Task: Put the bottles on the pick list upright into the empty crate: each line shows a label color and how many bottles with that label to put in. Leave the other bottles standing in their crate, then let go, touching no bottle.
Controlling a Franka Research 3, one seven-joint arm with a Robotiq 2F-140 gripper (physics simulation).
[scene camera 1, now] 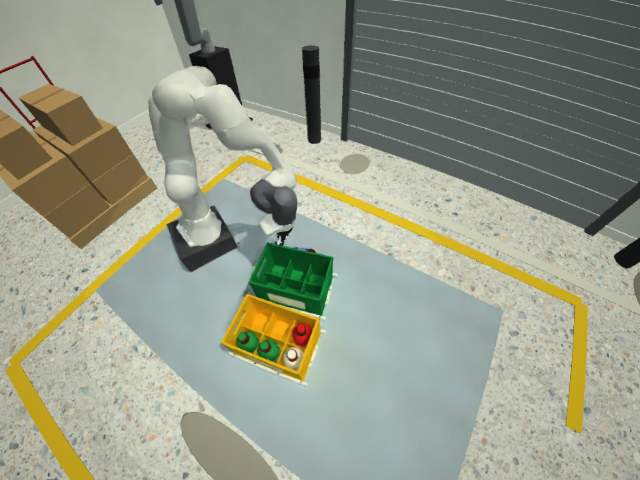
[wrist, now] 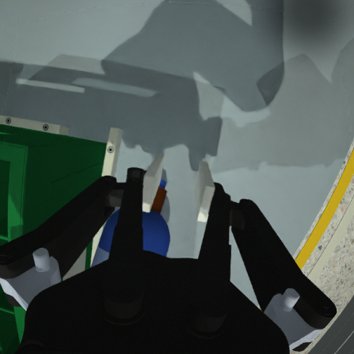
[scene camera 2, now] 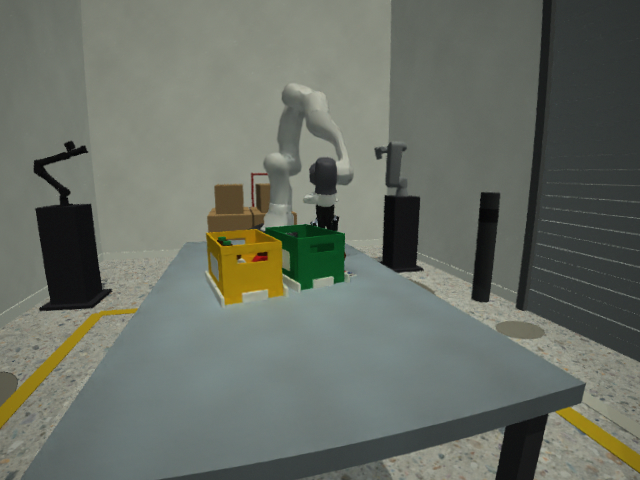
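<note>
The yellow crate (scene camera 1: 310, 356) (scene camera 2: 253, 279) holds two green bottles (scene camera 1: 247, 341) (scene camera 1: 268, 350), a red bottle (scene camera 1: 301, 334) and a white bottle (scene camera 1: 292, 357); two compartments are empty. The green crate (scene camera 1: 314, 303) (scene camera 2: 310, 266) (wrist: 62, 172) beside it shows no bottle in its visible compartments. A blue bottle (scene camera 1: 303, 250) (wrist: 156, 232) with a brown neck lies on its side on the table, along the green crate's far side. My gripper (scene camera 1: 280, 240) (wrist: 179, 170) is partly open and empty. In the wrist view the left finger overlaps the bottle's neck; contact cannot be told. Pick list text is not legible.
The crates sit close together in pale corner brackets on the blue-grey table (scene camera 1: 403, 361) (scene camera 2: 330, 382). The arm's black base (scene camera 1: 192, 256) stands at the back left. Cardboard boxes (scene camera 1: 98, 160), a black post (scene camera 1: 312, 103) and a shutter (scene camera 1: 496, 103) are beyond the table.
</note>
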